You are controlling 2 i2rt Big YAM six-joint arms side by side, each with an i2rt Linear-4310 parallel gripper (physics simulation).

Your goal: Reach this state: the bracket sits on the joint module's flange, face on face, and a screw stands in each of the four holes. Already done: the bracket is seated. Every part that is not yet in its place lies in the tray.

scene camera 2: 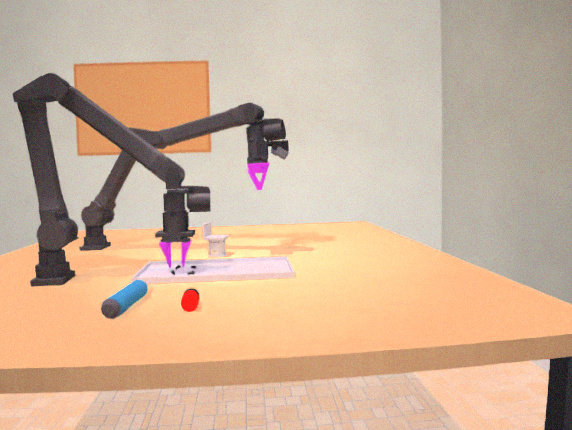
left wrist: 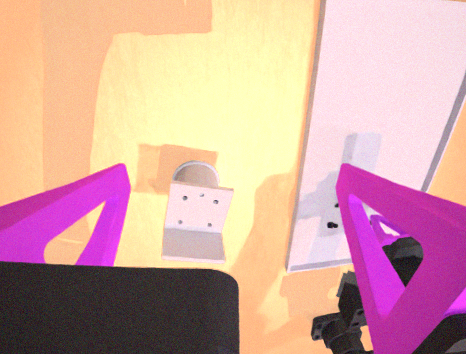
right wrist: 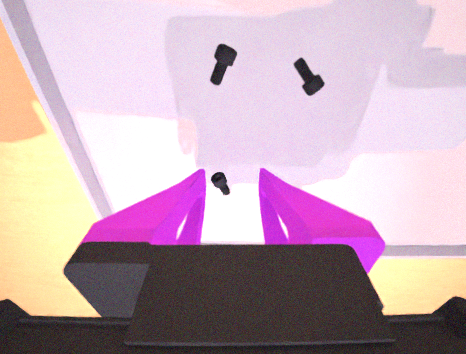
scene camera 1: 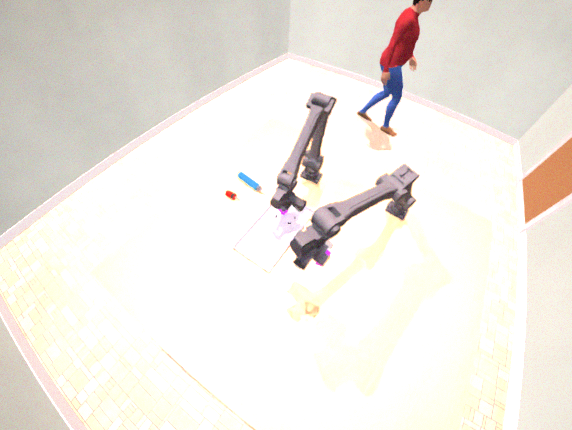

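Where they show: left gripper, fingertip midpoint: (scene camera 2: pixel 259 188) (left wrist: pixel 233 175); right gripper, fingertip midpoint: (scene camera 2: pixel 176 267) (left wrist: pixel 371 223) (right wrist: pixel 232 177) (scene camera 1: pixel 284 211); left arm's base, link origin: (scene camera 2: pixel 95 248) (scene camera 1: pixel 396 210); right arm's base, link origin: (scene camera 2: pixel 53 280) (left wrist: pixel 336 321) (scene camera 1: pixel 311 176).
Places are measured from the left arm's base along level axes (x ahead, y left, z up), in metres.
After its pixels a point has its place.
The pale bracket (scene camera 2: pixel 207 230) {y -0.227, x 0.473, z 0.086 m} (left wrist: pixel 196 210) {y -0.227, x 0.505, z 0.066 m} sits on the joint module (scene camera 2: pixel 217 247) {y -0.256, x 0.507, z 0.032 m} (left wrist: pixel 198 175) {y -0.231, x 0.531, z 0.032 m}; its small holes show open in the left wrist view. Black screws lie in the white tray (scene camera 1: pixel 260 252) {y -0.458, x 0.676, z 0.004 m} (scene camera 2: pixel 250 270) {y -0.493, x 0.624, z 0.004 m} (left wrist: pixel 380 60) {y -0.447, x 0.666, z 0.004 m}: one screw (right wrist: pixel 224 62) {y -0.440, x 0.413, z 0.014 m} and another screw (right wrist: pixel 309 77) {y -0.445, x 0.456, z 0.011 m} farther up, and a third screw (right wrist: pixel 220 182) {y -0.512, x 0.413, z 0.014 m} below the gap between the right fingertips, nearer one finger. My right gripper (scene camera 2: pixel 177 266) {y -0.502, x 0.421, z 0.021 m} (right wrist: pixel 232 177) {y -0.502, x 0.421, z 0.021 m} is partly open, low over the tray, holding nothing. My left gripper (scene camera 2: pixel 259 188) {y -0.242, x 0.652, z 0.223 m} (left wrist: pixel 233 175) {y -0.242, x 0.652, z 0.223 m} is wide open and empty, high above the bracket.
A blue cylindrical tool (scene camera 1: pixel 249 181) {y -0.782, x 0.383, z 0.038 m} (scene camera 2: pixel 125 299) {y -0.845, x 0.386, z 0.030 m} and a red-handled tool (scene camera 1: pixel 230 195) {y -0.804, x 0.520, z 0.027 m} (scene camera 2: pixel 190 301) {y -0.840, x 0.516, z 0.021 m} lie on the table beside the tray. The two arms stand close together. A person (scene camera 1: pixel 400 45) in a red top is in the background.
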